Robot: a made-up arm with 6 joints.
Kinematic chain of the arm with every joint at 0, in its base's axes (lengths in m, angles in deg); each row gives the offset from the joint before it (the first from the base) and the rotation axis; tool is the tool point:
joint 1: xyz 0 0 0.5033 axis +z
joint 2: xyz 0 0 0 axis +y
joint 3: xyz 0 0 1.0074 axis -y
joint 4: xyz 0 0 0 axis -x
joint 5: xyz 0.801 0 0 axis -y
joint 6: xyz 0 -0.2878 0 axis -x
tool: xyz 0 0 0
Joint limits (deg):
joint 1: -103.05..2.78
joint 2: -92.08..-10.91
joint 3: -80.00..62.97
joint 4: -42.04..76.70
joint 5: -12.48..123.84
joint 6: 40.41..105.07
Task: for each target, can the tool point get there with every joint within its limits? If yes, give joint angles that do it. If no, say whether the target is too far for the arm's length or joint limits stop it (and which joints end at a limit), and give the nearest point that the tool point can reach.
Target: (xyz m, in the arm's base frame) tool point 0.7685 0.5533 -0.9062
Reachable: no: joint limits stop it (at a limit: joint 1, joint 2, joint 3, joint 4) | nearest point -0.1669 0.2267 0.4459 | short by 1.676 m
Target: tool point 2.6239 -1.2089 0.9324
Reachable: no: too far | nearest point 0.6000 -0.2765 1.3349 | short by 2.264 m
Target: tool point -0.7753 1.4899 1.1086
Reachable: yes | joints -66.71 -84.40 40.59 64.68 94.06 50.42
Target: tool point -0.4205 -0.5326 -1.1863
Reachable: no: joint limits stop it (at a limit: joint 2, joint 3, joint 4) | nearest point -0.1744 -0.2209 0.4459 | short by 1.680 m
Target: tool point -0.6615 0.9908 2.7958
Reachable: no: too far | nearest point -0.4744 0.7106 2.1475 | short by 0.731 m
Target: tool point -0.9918 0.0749 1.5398
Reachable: yes | joints -20.10 -76.81 4.51 19.98 47.22 94.62
